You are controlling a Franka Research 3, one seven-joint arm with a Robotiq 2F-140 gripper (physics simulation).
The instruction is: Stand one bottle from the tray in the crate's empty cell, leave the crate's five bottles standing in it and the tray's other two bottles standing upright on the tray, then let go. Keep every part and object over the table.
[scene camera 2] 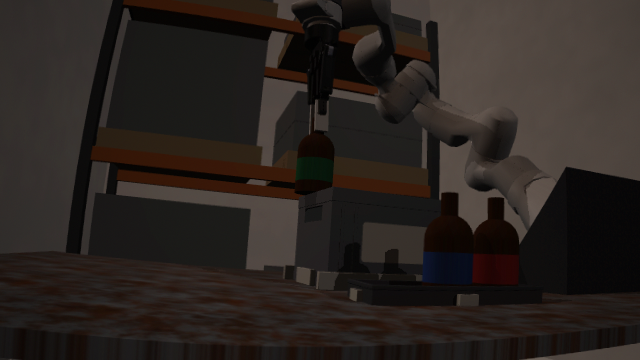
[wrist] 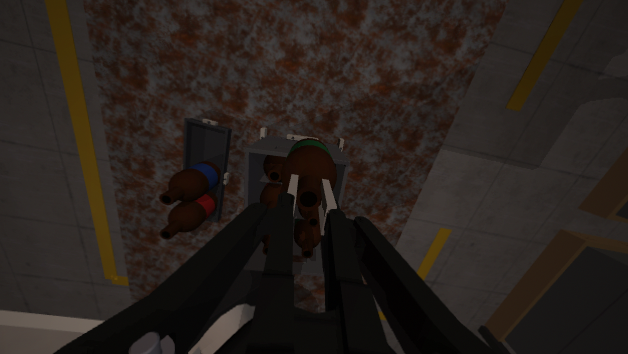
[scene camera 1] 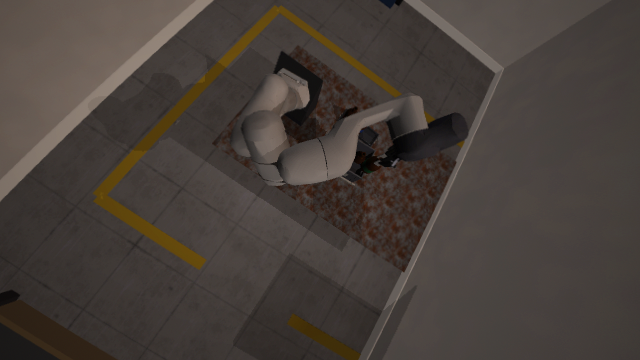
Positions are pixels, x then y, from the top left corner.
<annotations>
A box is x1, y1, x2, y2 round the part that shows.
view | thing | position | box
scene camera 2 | green-labelled brown bottle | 315, 161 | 295, 117, 334, 194
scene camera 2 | blue-labelled bottle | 448, 241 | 422, 192, 473, 285
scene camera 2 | red-labelled bottle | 496, 242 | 472, 197, 518, 285
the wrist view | my gripper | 308, 188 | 53, 174, 496, 353
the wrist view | green-labelled brown bottle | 309, 158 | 281, 138, 336, 210
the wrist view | blue-labelled bottle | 190, 184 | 159, 161, 220, 204
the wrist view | red-labelled bottle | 185, 217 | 160, 191, 217, 239
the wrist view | green-labelled brown bottle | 306, 237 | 293, 219, 321, 257
</annotations>
